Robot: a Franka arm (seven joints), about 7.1 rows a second.
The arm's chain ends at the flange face. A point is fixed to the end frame.
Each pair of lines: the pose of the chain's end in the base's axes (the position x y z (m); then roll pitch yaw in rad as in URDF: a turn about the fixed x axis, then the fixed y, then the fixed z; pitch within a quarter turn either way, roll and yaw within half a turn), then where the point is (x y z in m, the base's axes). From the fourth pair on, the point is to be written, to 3 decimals.
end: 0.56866, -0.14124, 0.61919, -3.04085, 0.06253, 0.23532
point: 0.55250 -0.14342 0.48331
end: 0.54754, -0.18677, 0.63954, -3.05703, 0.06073, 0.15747
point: 0.53185 -0.18983 0.50362
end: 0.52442, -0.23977, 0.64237, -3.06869, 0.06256, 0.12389
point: 0.50858 -0.24391 0.50650
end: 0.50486, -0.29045, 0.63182, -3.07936, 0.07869, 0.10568
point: 0.487 -0.296 0.496
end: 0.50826, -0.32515, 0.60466, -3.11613, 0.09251, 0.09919
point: 0.489 -0.336 0.470
